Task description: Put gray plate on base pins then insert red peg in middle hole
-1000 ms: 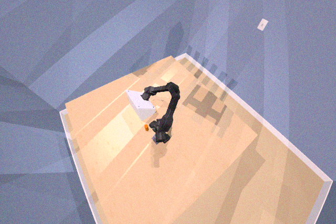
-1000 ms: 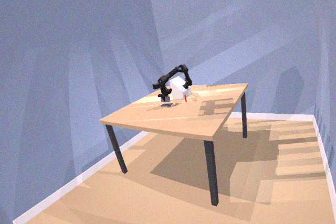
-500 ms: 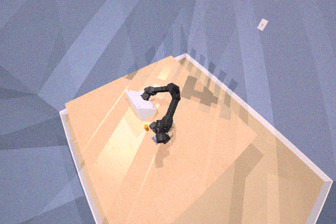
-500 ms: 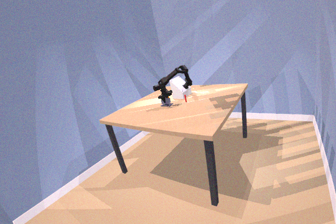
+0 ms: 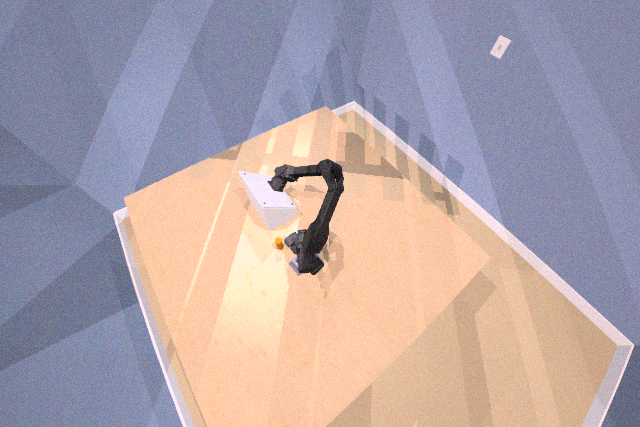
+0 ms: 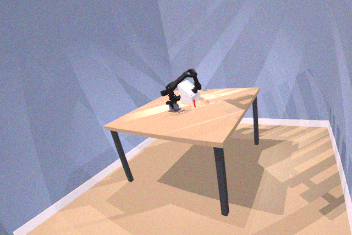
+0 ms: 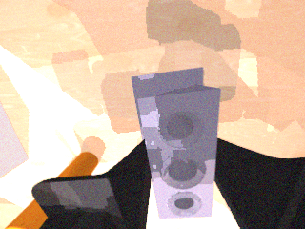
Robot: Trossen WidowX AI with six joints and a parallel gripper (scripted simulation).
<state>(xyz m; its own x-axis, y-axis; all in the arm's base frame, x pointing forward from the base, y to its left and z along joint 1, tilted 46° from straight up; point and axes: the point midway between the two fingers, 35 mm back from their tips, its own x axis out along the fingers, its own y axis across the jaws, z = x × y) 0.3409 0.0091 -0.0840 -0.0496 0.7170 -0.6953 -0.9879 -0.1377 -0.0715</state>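
The gray base is 20 mm below my gripper tip. From my gripper tip the other things lie so: red peg (120 mm behind, 180 mm to the left, 20 mm above); gray plate (30 mm above); orange cylinder (110 mm behind, 60 mm to the right, 20 mm above).
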